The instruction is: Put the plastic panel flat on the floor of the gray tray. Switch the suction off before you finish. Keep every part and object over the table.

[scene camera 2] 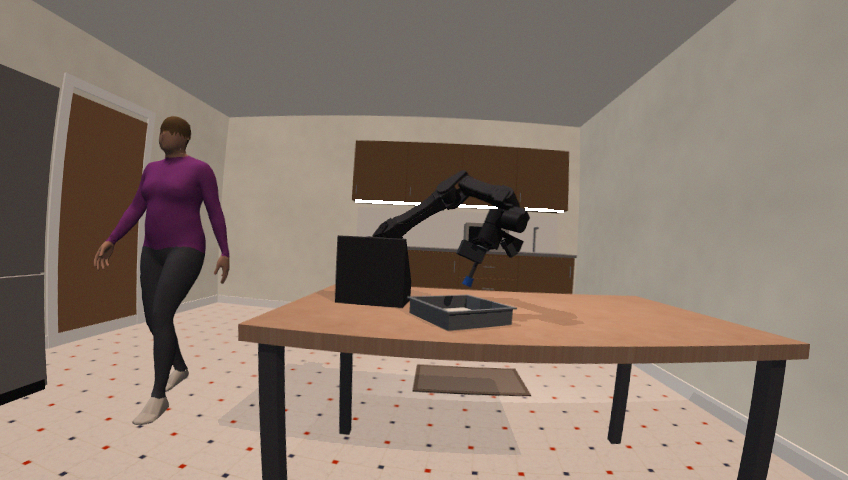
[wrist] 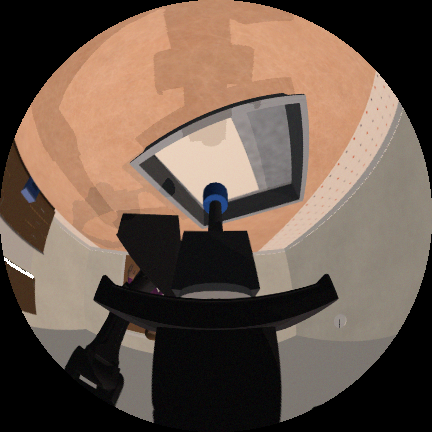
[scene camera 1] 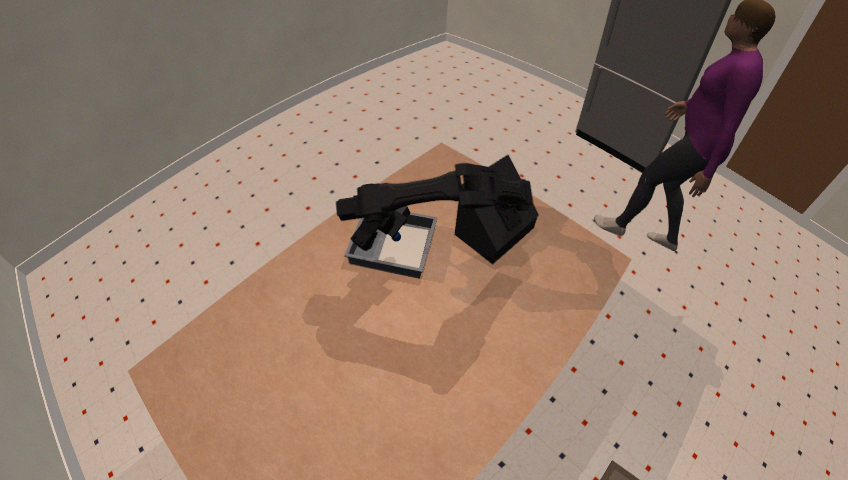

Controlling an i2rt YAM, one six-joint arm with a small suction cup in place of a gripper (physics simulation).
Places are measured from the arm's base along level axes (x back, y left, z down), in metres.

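Where they show: end effector, tool point: (scene camera 2: 466, 285) (wrist: 214, 193) (scene camera 1: 396, 236); arm's base, origin of the base link: (scene camera 2: 378, 258) (wrist: 151, 275) (scene camera 1: 500, 200).
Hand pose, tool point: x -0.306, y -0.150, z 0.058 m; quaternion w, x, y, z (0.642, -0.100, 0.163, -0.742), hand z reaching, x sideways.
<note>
Things, the pixels of their centre, and the offset from my tool point. Level surfaces: height alone.
- plastic panel, body centre: (wrist: 213, 170) (scene camera 2: 452, 314) (scene camera 1: 403, 247) dx +0.036, dy -0.008, dz +0.089 m
- gray tray, body centre: (wrist: 235, 171) (scene camera 2: 458, 310) (scene camera 1: 392, 240) dx +0.019, dy -0.042, dz +0.070 m
- wooden table, its level: dz +0.095 m
The plastic panel (scene camera 1: 410, 249) (scene camera 2: 457, 309) (wrist: 200, 155) is a cream rectangle. It appears to lie flat inside the gray tray (scene camera 1: 386, 268) (scene camera 2: 479, 320) (wrist: 304, 150), within its walls. It covers the larger part of the tray's floor, on the side toward the arm's base, and a gray strip of floor shows beside it. My gripper (scene camera 1: 396, 236) (scene camera 2: 468, 281) (wrist: 215, 196), a small blue suction cup on a dark stem, is open and holds nothing. It hangs above the tray and apart from the panel, as scene camera 2 shows. In scene camera 1 the arm hides one tray corner.
The arm's black base (scene camera 1: 496, 228) (scene camera 2: 371, 270) stands on the wooden table (scene camera 1: 285, 386) (scene camera 2: 672, 333) close beside the tray. The tray walls rise around the panel. A person in a purple top (scene camera 1: 723, 89) (scene camera 2: 174, 205) is on the room's floor, away from the table.
</note>
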